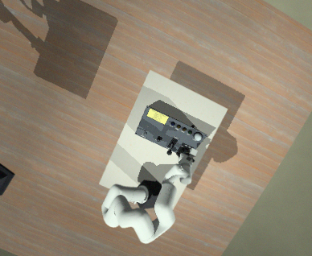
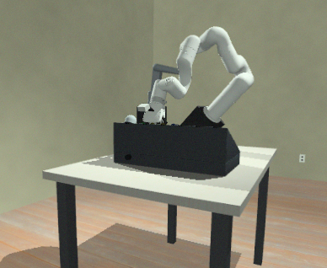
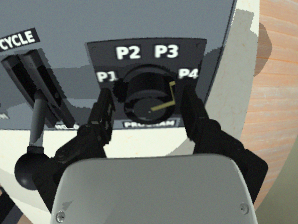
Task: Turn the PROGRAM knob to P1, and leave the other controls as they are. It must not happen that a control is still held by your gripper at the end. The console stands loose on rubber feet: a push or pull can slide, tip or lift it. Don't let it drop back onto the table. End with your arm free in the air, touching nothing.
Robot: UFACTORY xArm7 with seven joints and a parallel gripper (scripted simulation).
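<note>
Right now my hand is 5 cm past the cycle lever and 11 cm to the right of it. The rest, counted from my hand: dark grey console 18 cm to the left, 3 cm below; small knob 5 cm behind, 23 cm to the left.
</note>
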